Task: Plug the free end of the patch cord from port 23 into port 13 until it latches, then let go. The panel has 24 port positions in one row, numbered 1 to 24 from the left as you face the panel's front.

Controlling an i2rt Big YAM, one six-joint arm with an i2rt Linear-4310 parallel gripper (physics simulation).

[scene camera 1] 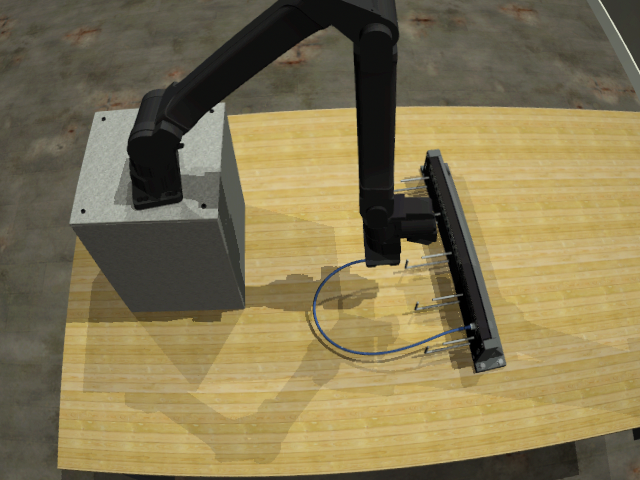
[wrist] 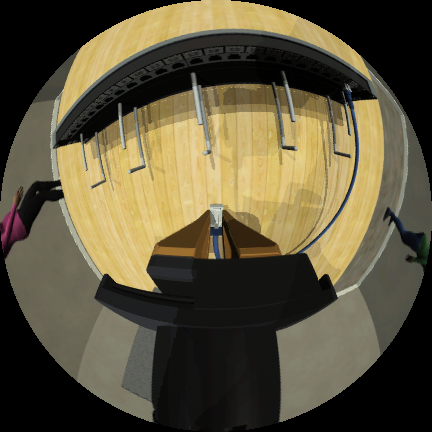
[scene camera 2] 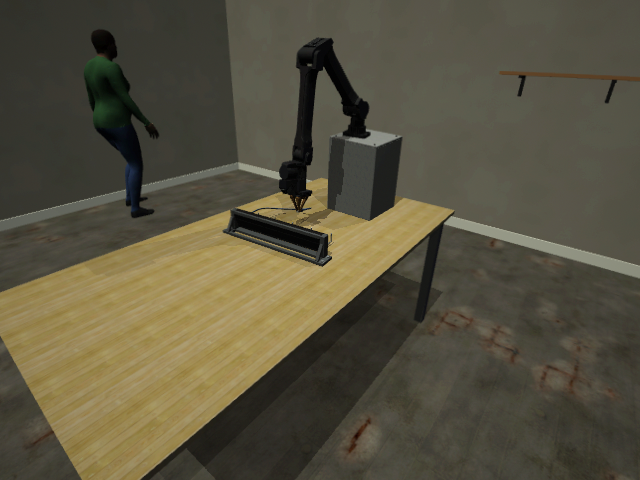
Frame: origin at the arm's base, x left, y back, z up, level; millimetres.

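Seen in the pictures: gripper, fingertip midpoint: (scene camera 1: pixel 383 259) (wrist: pixel 215 215) (scene camera 2: pixel 298 211); arm's base, link origin: (scene camera 1: pixel 156 178) (scene camera 2: pixel 356 135).
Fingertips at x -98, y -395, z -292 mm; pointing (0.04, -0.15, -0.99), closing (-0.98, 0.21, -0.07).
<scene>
Pixels of each thing's top centre, then the offset from my fingertips to it. Level surfaces: height alone.
- clear plug, top centre: (wrist: pixel 215 219) dx +0, dy +0, dz +7 mm
- patch panel, top centre: (wrist: pixel 175 61) (scene camera 1: pixel 449 241) (scene camera 2: pixel 280 219) dx +1, dy -146, dz +15 mm
- wooden table, surface height: dz -86 mm
My gripper (wrist: pixel 215 215) (scene camera 2: pixel 299 209) is shut on the clear plug (wrist: pixel 216 212) of the blue patch cord, its front end pointing toward the panel in the wrist view. The fingers are hidden in scene camera 1. The blue cord (scene camera 1: pixel 314 304) (wrist: pixel 357 150) loops from the gripper to a port near the panel's right end, where its other plug (scene camera 1: pixel 471 326) (wrist: pixel 348 88) sits. The patch panel (scene camera 1: pixel 467 242) (scene camera 2: pixel 279 232) (wrist: pixel 165 47) stands on the table with its row of ports facing the gripper. The held plug is apart from the panel. Port numbers are too small to read.
Several metal cable-guide rods (scene camera 1: pixel 434 261) (wrist: pixel 206 135) stick out from the panel's front below the ports, between the gripper and the panel. The arm stands on a grey block (scene camera 1: pixel 165 258) (scene camera 2: pixel 351 175) on the wooden table (scene camera 1: pixel 258 413) (scene camera 2: pixel 180 320). A person (scene camera 2: pixel 111 98) stands beyond the table.
</scene>
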